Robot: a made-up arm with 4 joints.
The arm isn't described. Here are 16 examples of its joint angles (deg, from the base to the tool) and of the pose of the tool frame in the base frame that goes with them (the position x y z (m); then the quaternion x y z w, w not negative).
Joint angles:
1: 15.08 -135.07 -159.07 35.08
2: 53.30 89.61 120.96 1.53
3: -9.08 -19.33 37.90 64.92
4: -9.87 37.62 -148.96 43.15
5: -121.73 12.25 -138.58 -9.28
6: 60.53 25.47 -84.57 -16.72
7: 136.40 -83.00 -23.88 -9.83
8: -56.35 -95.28 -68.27 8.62
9: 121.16 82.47 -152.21 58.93
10: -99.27 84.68 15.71 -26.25
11: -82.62 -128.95 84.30 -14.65
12: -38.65 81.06 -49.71 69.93
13: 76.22 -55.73 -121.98 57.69
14: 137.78 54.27 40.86 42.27
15: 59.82 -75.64 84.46 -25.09
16: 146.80 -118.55 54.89 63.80
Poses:
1: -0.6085 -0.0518 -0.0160 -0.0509 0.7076 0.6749 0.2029
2: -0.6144 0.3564 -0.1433 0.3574 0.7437 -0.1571 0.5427
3: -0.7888 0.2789 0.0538 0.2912 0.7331 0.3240 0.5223
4: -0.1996 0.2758 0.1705 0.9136 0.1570 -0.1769 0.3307
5: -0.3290 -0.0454 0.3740 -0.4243 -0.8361 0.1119 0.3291
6: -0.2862 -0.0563 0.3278 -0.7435 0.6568 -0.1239 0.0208
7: 0.2125 0.1586 -0.0820 -0.8658 -0.2301 0.4416 0.0486
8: -0.5289 -0.3797 0.2186 0.3813 -0.8006 -0.4593 0.0531
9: 0.0551 -0.1416 -0.0470 0.3781 -0.4457 -0.4469 0.6772
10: -0.0319 -0.0278 -0.1797 -0.5197 -0.0825 0.5507 0.6479
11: -0.3863 0.3224 0.2704 -0.3795 -0.6826 0.5459 0.3033
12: -0.1147 0.0175 -0.0207 0.8661 0.0891 -0.4867 0.0716
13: -0.5229 0.0619 0.0612 0.0637 0.8721 0.4498 0.1818
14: -0.3988 0.2440 -0.3029 0.2542 0.6469 -0.5703 0.4378
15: 0.1837 0.2067 -0.0010 -0.8850 -0.0227 0.3818 0.2654
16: -0.2450 -0.4447 -0.0167 0.3670 -0.7278 -0.5786 0.0273
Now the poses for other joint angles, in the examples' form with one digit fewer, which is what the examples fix.
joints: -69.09 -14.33 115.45 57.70
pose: -0.742 0.135 0.189 0.516 0.697 0.292 0.403
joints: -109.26 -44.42 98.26 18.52
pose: -0.739 -0.249 0.282 0.132 0.967 0.193 0.103
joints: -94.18 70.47 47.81 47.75
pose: -0.390 -0.142 -0.334 -0.375 0.044 0.920 0.107
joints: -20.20 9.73 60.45 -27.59
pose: -0.897 0.021 0.230 -0.005 0.966 -0.127 0.223
